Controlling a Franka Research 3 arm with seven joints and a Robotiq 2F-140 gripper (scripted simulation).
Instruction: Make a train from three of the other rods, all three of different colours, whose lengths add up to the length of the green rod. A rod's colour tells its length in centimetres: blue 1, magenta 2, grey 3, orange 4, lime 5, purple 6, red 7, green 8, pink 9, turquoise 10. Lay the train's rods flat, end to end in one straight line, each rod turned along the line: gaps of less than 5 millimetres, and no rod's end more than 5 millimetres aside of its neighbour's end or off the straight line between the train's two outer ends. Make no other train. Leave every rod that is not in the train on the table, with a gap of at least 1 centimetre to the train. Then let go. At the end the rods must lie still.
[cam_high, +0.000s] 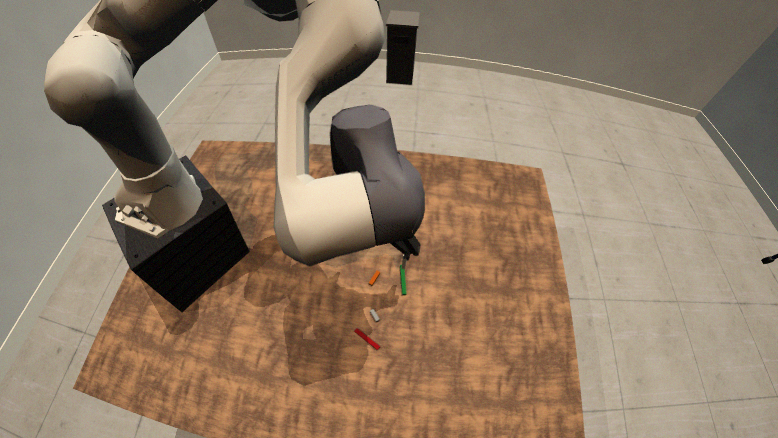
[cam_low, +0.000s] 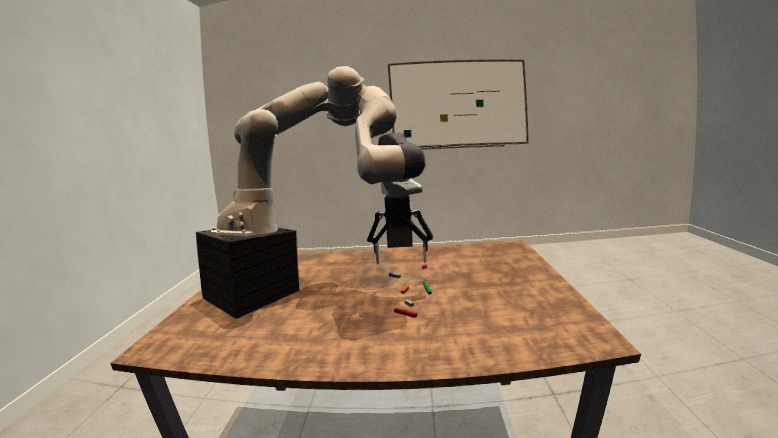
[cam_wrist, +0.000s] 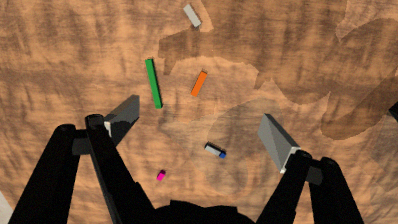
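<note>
The orange rod is 20 mm to the right of my hand and 100 mm below it. From my hand the other things lie so: green rod (80 mm ahead, 10 mm to the right, 100 mm below); then red rod (170 mm to the right, 100 mm below); then blue rod (40 mm behind, 120 mm to the left, 100 mm below).
</note>
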